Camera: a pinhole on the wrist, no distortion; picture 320 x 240 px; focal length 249.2 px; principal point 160.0 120.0 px. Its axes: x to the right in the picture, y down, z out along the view. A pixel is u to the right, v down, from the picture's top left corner.
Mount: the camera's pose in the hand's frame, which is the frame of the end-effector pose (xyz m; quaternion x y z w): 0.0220 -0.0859 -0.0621 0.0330 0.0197 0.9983 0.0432
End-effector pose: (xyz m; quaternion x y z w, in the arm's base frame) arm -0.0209 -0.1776 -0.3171 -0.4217 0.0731 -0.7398 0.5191
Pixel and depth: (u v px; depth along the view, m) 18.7 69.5 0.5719
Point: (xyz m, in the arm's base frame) 0.2908 -0.3544 0.1919
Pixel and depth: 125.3 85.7 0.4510
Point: 0.2237 -0.1458 -0.0027
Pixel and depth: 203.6 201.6 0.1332
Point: -0.0560 -0.1015 -0.2011
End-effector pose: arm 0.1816 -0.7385 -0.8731 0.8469 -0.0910 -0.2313 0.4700
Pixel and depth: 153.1 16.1 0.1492
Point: 0.1768 -0.8068 -0.9394
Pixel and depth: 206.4 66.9 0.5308
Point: -0.0656 -1.1101 -1.0293
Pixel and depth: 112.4 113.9 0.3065
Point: 0.1517 -0.9176 -1.0729
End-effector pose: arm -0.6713 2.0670 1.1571 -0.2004 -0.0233 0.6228 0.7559
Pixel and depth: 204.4 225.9 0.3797
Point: -0.5607 2.0925 1.5405
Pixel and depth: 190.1 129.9 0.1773
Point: -0.6229 2.0982 1.2895
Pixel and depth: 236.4 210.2 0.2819
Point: -0.5903 2.0544 1.4351
